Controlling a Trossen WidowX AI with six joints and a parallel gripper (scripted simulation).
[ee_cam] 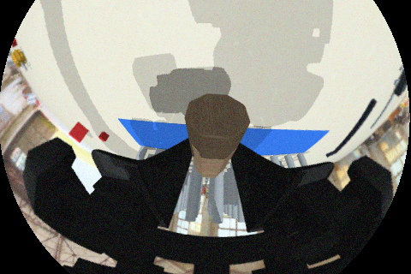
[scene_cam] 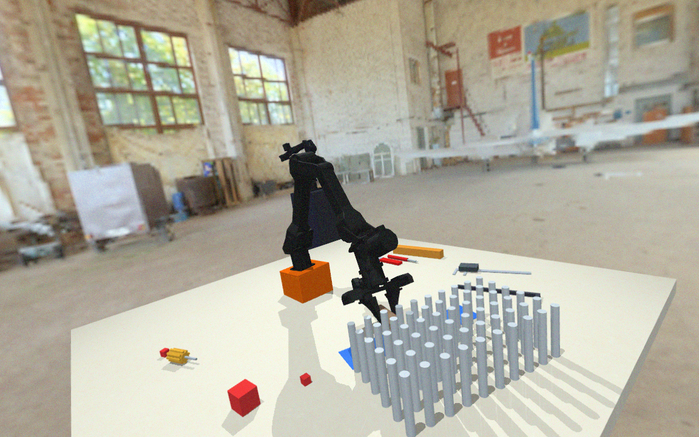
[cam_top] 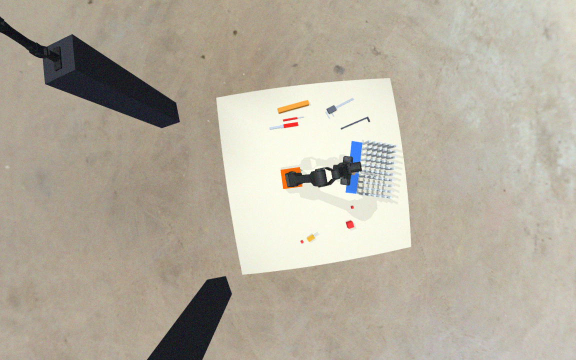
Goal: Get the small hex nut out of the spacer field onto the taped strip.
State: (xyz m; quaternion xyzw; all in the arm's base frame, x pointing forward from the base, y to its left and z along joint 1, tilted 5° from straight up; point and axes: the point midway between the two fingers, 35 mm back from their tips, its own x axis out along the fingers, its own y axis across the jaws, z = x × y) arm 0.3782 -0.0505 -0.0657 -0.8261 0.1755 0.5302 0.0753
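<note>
The blue taped strip lies 50 mm ahead of my gripper tip, 20 mm to the left of it and 20 mm below it. Round my gripper tip: small yellow screwdriver (380 mm to the right, 360 mm behind, 10 mm below); then orange bar (530 mm to the left, 260 mm behind, 10 mm below).
</note>
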